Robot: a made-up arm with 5 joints.
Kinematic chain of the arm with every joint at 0, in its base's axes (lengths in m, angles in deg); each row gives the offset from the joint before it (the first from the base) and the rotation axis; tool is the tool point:
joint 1: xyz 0 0 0.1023 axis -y
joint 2: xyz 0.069 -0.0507 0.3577 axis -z
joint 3: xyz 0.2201 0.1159 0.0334 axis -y
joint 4: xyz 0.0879 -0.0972 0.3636 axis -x
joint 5: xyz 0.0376 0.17 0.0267 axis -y
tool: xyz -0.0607 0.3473 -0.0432
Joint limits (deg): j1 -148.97..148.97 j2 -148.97..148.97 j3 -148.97..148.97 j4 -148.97..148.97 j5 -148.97..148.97
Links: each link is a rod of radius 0.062 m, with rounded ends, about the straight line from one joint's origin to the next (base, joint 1, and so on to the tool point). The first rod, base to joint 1, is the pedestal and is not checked.
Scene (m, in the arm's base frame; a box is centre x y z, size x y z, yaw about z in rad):
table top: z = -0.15
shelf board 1: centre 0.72 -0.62 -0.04 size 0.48 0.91 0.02 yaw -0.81
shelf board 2: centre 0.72 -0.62 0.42 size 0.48 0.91 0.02 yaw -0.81
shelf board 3: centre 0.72 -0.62 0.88 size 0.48 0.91 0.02 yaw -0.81
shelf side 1: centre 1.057 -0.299 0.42 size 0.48 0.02 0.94 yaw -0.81
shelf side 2: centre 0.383 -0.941 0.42 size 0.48 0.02 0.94 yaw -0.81
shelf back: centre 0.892 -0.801 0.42 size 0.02 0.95 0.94 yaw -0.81
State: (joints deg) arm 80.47 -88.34 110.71 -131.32 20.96
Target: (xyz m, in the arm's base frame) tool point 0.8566 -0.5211 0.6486
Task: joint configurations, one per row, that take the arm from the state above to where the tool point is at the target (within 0.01 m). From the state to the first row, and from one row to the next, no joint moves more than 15 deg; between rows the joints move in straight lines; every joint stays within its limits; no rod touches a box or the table.
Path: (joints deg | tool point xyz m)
1: 74.23 -74.25 96.93 -117.39 22.68 | -0.3396 -0.7019 0.2808
2: 68.00 -60.16 83.15 -103.47 24.40 | -0.6125 -0.6370 0.1424
3: 61.76 -46.06 69.37 -89.54 26.12 | -0.8684 -0.4200 0.1458
4: 55.52 -31.97 55.59 -75.62 27.85 | -1.0078 -0.1224 0.3131
5: 49.28 -17.88 41.81 -61.69 29.57 | -0.9616 0.1602 0.5944
6: 43.05 -3.79 28.04 -47.76 31.29 | -0.7235 0.3436 0.8913
7: 36.81 10.30 14.26 -33.84 33.01 | -0.3552 0.3846 1.1012
8: 30.57 24.40 0.48 -19.91 34.73 | 0.0391 0.2921 1.1601
9: 24.34 38.49 -13.30 -5.99 36.45 | 0.3557 0.1177 1.0658
10: 18.10 52.58 -27.08 7.94 38.18 | 0.5325 -0.0701 0.8699
11: 11.86 66.67 -40.86 21.87 39.90 | 0.5637 -0.2134 0.6486
12: 4.06 69.54 -40.47 7.81 40.36 | 0.6847 -0.3008 0.6625
13: -3.74 72.41 -40.08 -6.24 40.82 | 0.7841 -0.4064 0.6605
14: -11.54 75.28 -39.69 -20.29 41.28 | 0.8566 -0.5210 0.6486

